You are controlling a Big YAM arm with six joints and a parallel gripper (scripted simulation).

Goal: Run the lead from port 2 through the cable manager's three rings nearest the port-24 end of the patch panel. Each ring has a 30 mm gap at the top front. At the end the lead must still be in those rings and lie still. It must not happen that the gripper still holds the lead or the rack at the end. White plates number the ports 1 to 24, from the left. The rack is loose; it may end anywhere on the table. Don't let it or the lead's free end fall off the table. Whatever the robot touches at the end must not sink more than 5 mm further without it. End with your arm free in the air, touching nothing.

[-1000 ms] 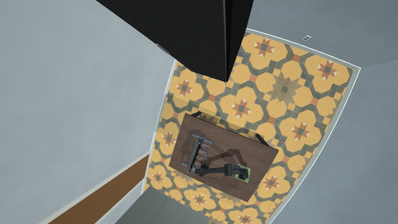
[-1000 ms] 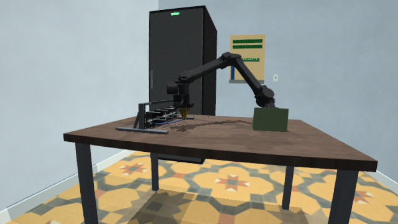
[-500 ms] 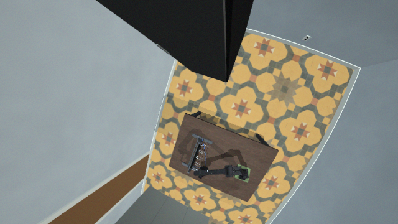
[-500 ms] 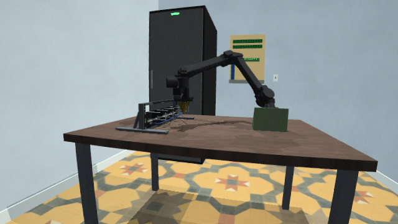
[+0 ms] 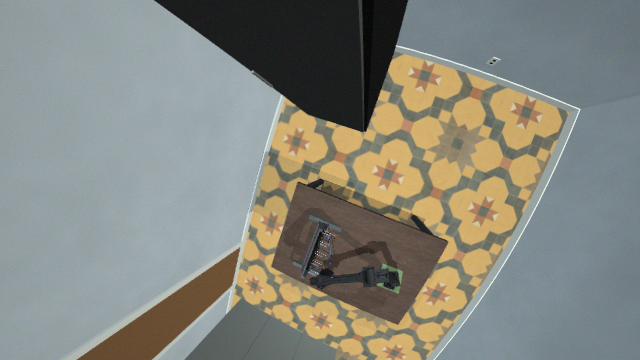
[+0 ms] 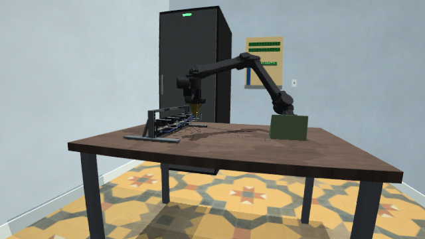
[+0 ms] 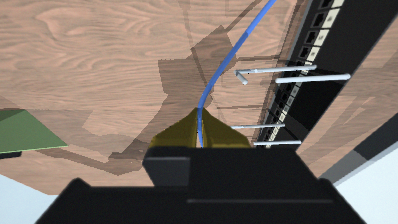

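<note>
My hand is 160 mm short of the rack, 70 mm to the left of it and 40 mm above it.
</note>
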